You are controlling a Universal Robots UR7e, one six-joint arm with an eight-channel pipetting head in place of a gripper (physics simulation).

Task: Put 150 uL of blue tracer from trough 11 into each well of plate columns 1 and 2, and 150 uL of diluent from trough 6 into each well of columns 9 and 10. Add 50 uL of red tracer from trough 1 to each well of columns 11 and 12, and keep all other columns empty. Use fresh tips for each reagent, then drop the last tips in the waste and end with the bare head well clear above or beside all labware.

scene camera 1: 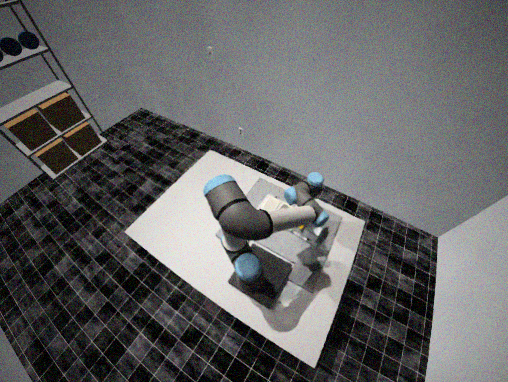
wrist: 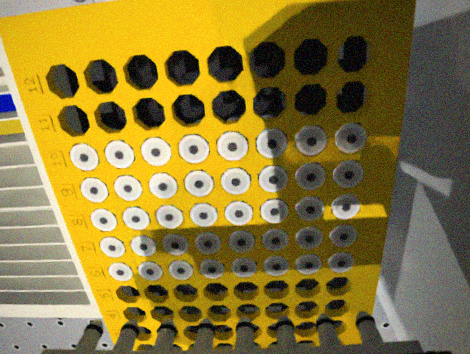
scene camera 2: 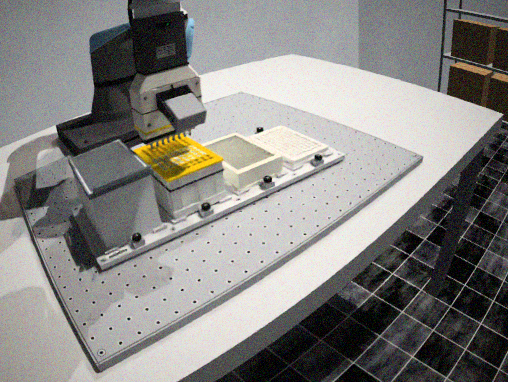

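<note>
My eight-channel head (scene camera 2: 171, 140) (wrist: 227, 326) is bare. Its nozzle row is low over the yellow tip rack (scene camera 2: 200, 167) (wrist: 150, 30), near the low-numbered columns in the wrist view; contact cannot be judged. White-rimmed tips fill columns 6 to 10; columns 11, 12, 5 and 4 are empty holes. The trough reservoir (scene camera 2: 255, 175) (wrist: 45, 311) stands beside the rack, with a blue strip (wrist: 6, 103) and a yellow strip (wrist: 10, 126) in it. Red and diluent cannot be made out. The white well plate (scene camera 2: 292, 162) is beyond the reservoir. The grey waste bin (scene camera 2: 120, 215) (wrist: 435, 300) stands at the rack's other side.
The labware stands in a row on a white rail (scene camera 2: 240, 198) with black knobs, on a perforated grey board (scene camera 2: 165, 310). The tall bin and rack are close together. The arm (scene camera 1: 292, 218) reaches over the white table (scene camera 1: 175, 200). A shelf unit (scene camera 1: 82, 110) stands at the far left.
</note>
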